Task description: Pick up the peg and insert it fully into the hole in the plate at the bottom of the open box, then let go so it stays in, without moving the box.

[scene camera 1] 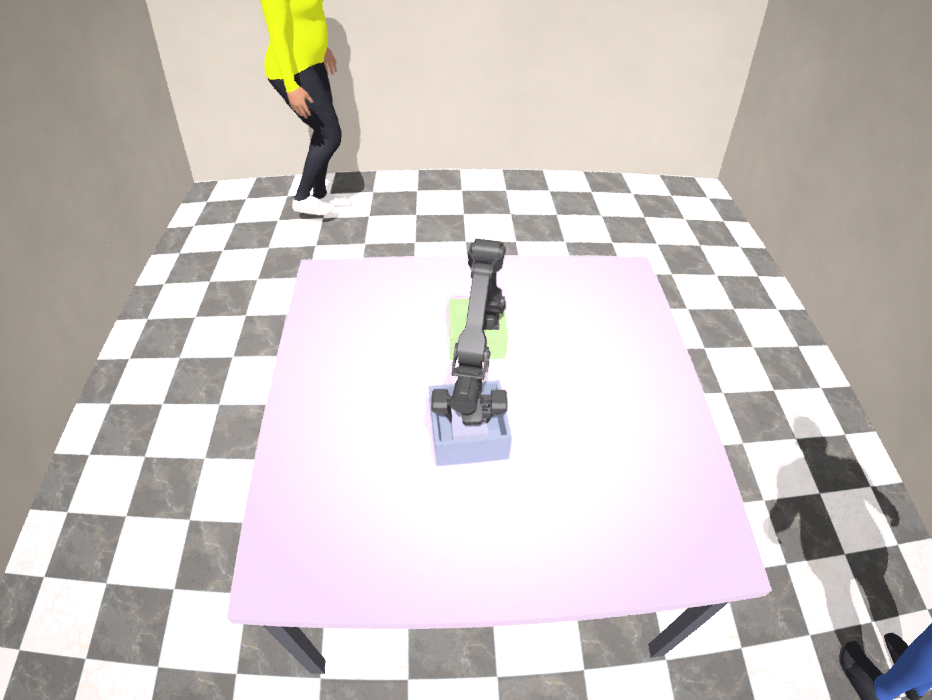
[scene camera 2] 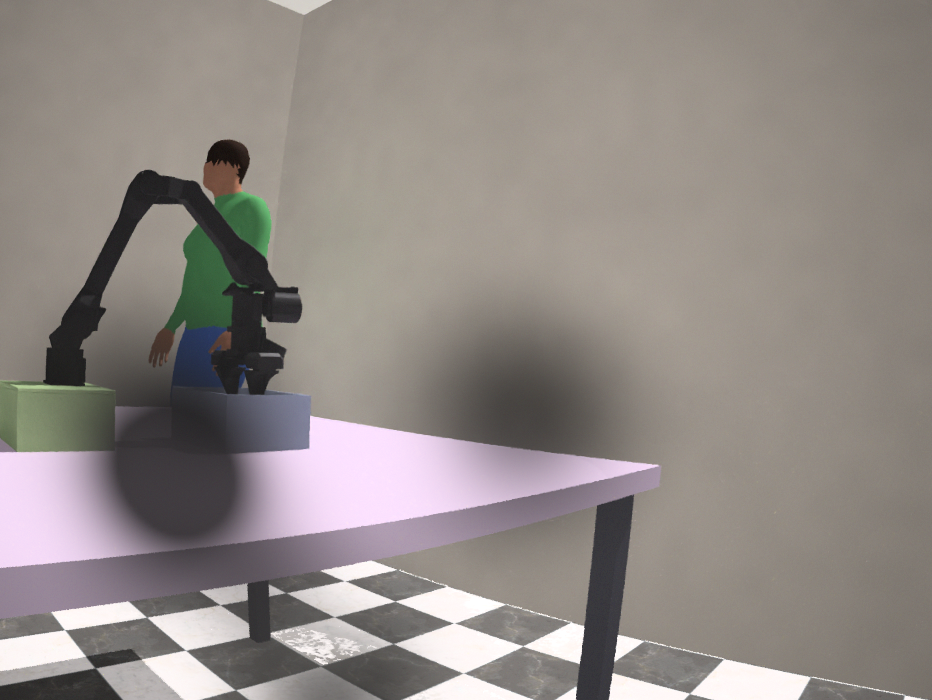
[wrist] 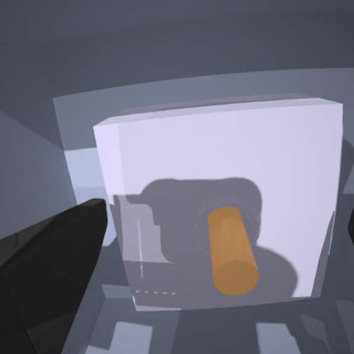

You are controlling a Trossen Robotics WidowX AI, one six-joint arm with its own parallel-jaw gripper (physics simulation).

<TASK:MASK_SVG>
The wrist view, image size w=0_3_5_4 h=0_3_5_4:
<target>gripper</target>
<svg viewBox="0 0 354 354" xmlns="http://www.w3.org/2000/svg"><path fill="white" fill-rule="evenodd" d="M353 207L348 221L348 234L354 246ZM105 199L88 199L81 204L72 206L70 209L66 209L0 239L0 354L61 353L84 291L98 261L107 228Z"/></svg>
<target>blue-grey box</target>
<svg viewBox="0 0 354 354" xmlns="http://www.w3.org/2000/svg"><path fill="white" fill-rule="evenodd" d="M0 0L0 239L91 198L103 198L106 204L107 228L98 261L84 291L60 354L354 354L354 246L348 234L348 221L354 207L354 0ZM343 103L339 176L334 219L320 296L294 301L223 308L136 310L114 229L93 126L126 108L192 100L275 93L301 93Z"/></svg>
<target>orange peg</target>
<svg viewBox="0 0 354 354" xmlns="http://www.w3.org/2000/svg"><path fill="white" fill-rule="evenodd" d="M222 206L214 209L207 216L213 282L216 289L224 294L244 294L251 290L258 282L258 270L239 209L232 206Z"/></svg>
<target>pale plate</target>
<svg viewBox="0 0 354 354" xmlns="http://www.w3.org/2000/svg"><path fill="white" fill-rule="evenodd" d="M343 103L301 93L214 98L126 108L94 125L93 131L96 138L107 199L110 204L114 229L136 310L223 308L319 297L322 290L334 219L339 176ZM222 206L232 206L239 209L258 270L258 282L251 290L244 294L224 294L214 286L207 216L211 211Z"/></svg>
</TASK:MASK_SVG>
